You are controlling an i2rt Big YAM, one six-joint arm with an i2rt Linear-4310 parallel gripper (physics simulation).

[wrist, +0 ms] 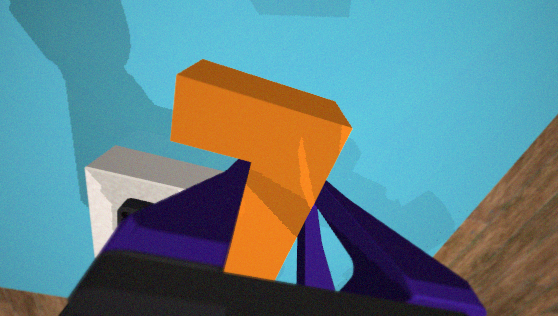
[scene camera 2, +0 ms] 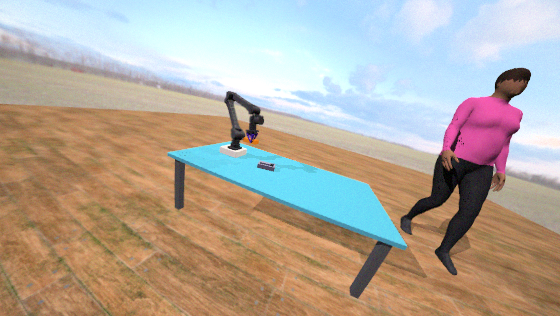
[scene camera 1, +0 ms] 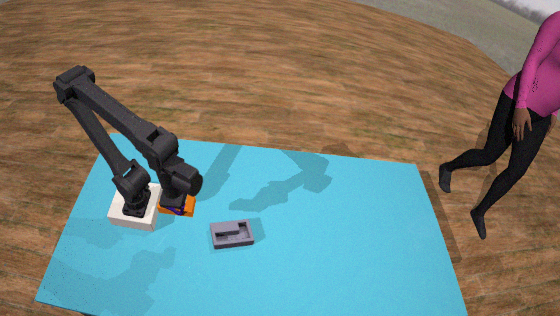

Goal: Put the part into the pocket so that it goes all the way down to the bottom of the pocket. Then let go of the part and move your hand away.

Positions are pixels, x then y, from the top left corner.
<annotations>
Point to an orange L-shaped block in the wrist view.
292, 138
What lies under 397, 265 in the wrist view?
My gripper.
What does my gripper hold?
An orange L-shaped block.
</annotations>
